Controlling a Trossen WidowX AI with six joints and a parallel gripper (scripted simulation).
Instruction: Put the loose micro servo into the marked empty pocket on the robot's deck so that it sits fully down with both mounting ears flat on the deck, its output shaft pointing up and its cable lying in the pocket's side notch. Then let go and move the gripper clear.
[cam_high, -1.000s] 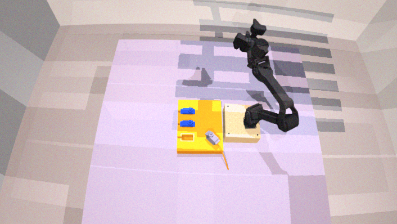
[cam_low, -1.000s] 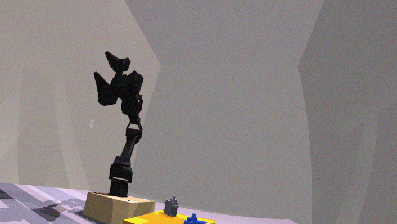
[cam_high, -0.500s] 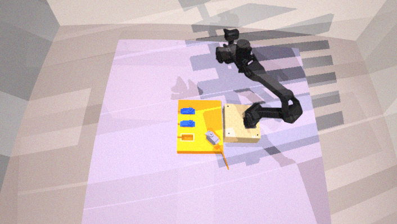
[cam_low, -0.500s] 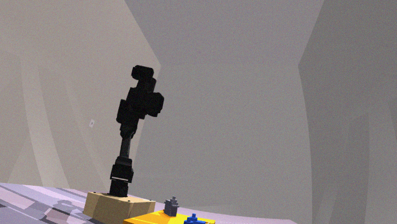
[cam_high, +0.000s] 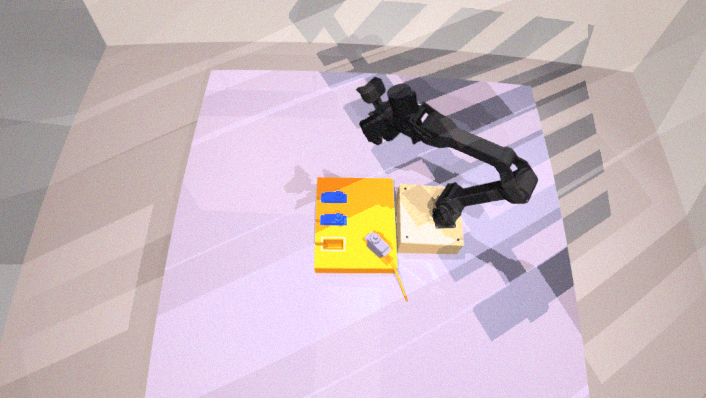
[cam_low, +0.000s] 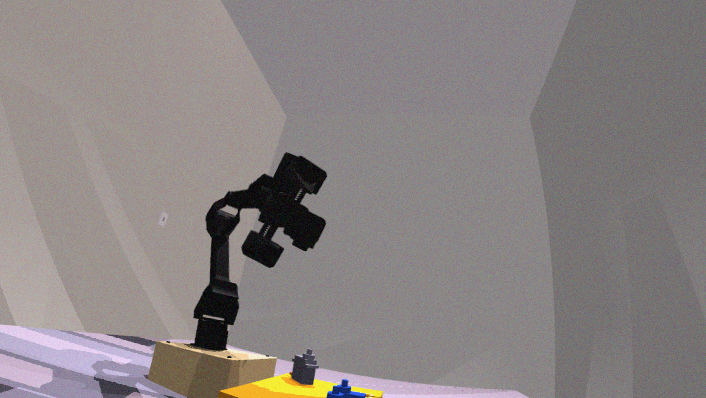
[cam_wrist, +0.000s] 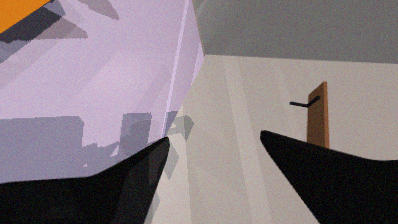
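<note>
Right now the yellow deck is 1 cm behind my gripper tip, 24 cm to the left of it and 30 cm below it.
</note>
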